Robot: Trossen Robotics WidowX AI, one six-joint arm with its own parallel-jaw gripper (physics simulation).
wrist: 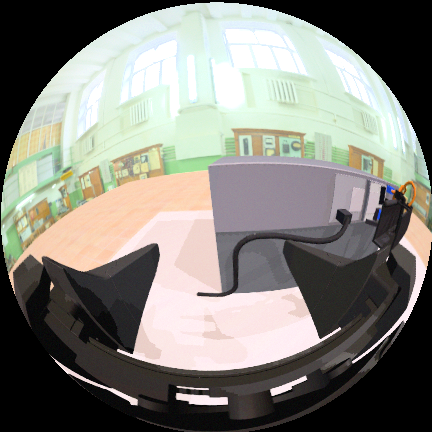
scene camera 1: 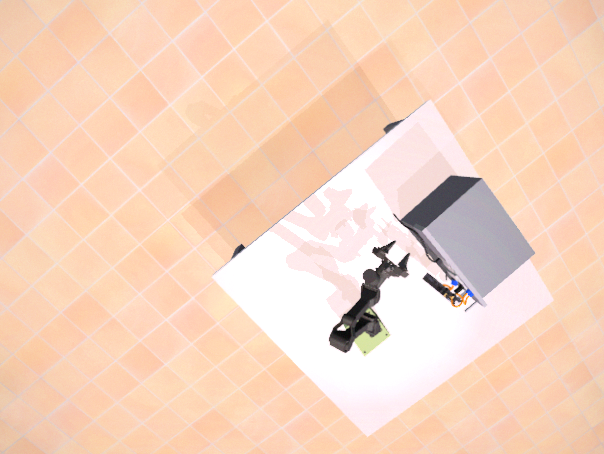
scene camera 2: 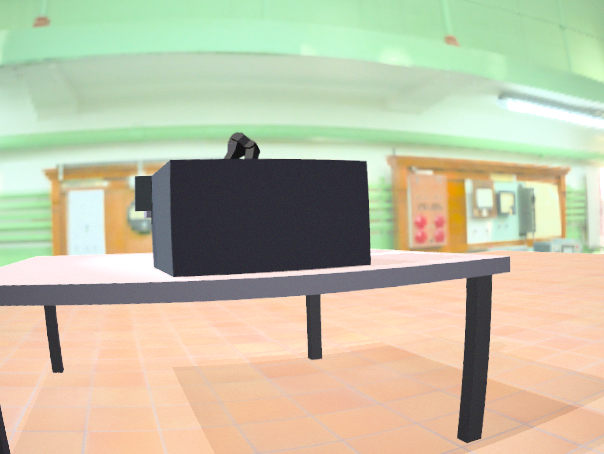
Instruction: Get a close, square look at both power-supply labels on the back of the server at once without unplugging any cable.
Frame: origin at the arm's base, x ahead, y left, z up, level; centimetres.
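Seen in the pictures: gripper, fingertip midpoint: (wrist: 223, 249) (scene camera 1: 402, 246); arm's base, origin of the base link: (scene camera 1: 373, 328).
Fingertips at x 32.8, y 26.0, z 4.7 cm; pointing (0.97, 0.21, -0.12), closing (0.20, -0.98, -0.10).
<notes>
Pixels of each thing's middle, then the offset from my fingertips to it. "spot": a spot on its surface instead.
- black cable, surface spot: (wrist: 270, 235) spot: dy -5.0, dx +8.9, dz -4.6 cm
- black plug, body centre: (wrist: 343, 215) dy -17.5, dx +9.5, dz -2.2 cm
- dark slatted part, surface spot: (wrist: 392, 222) spot: dy -28.9, dx +4.4, dz -1.2 cm
The server (scene camera 1: 480, 235) (scene camera 2: 270, 215) (wrist: 270, 197) is a large grey box on the table. Its back shows obliquely in the right half of the wrist view. A black cable (wrist: 270, 235) runs from a black plug (wrist: 343, 216) in the back down to the table. Pale patches (wrist: 359, 196) show beside the plug; no label text is readable, and I cannot tell whether they are the power-supply labels. My gripper (scene camera 1: 401, 248) (wrist: 223, 249) is open and empty, apart from the server on its back side. The right finger covers part of the lower back; scene camera 2 does not show the gripper.
A dark slatted part (scene camera 1: 436, 285) (wrist: 392, 222) stands out behind the server's far end, with orange cables (scene camera 1: 456, 301) (wrist: 410, 190) and blue connectors (scene camera 1: 454, 283) near it. The arm's base is on a green plate (scene camera 1: 367, 345). The table (scene camera 1: 370, 400) (scene camera 2: 435, 265) has its edge beyond the server.
</notes>
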